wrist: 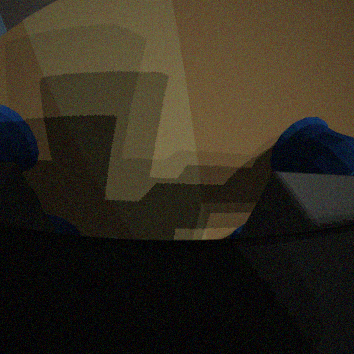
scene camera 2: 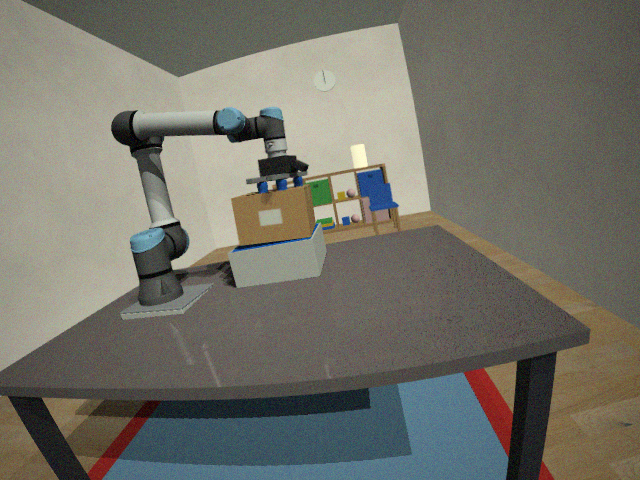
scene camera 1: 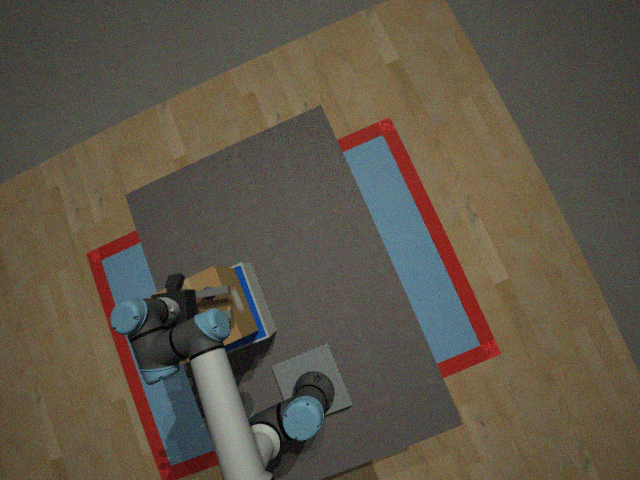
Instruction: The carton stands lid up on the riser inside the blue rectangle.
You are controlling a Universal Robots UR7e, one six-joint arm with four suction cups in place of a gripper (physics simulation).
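The brown carton [scene camera 1: 215,279] [scene camera 2: 271,217] [wrist: 253,67] stands upright on the grey riser [scene camera 1: 260,295] [scene camera 2: 279,264], inside the blue rectangle [scene camera 1: 249,294] [scene camera 2: 269,244] marked on the riser's top. Its pale label faces the side. My suction gripper [scene camera 2: 280,184] [scene camera 1: 210,294] sits on the carton's top face, with the blue cups [wrist: 309,147] pressed against the cardboard. In the wrist view the carton's top fills the frame, and the arm's shadows lie across it. In the overhead view the arm's wrist hides much of the carton.
The riser stands on the dark grey table [scene camera 1: 310,216] [scene camera 2: 403,310] near the arm's base plate [scene camera 1: 305,364] [scene camera 2: 170,305]. A blue mat with a red border [scene camera 1: 413,242] [scene camera 2: 444,423] lies on the wooden floor under the table. A shelf unit [scene camera 2: 385,170] stands by the far wall.
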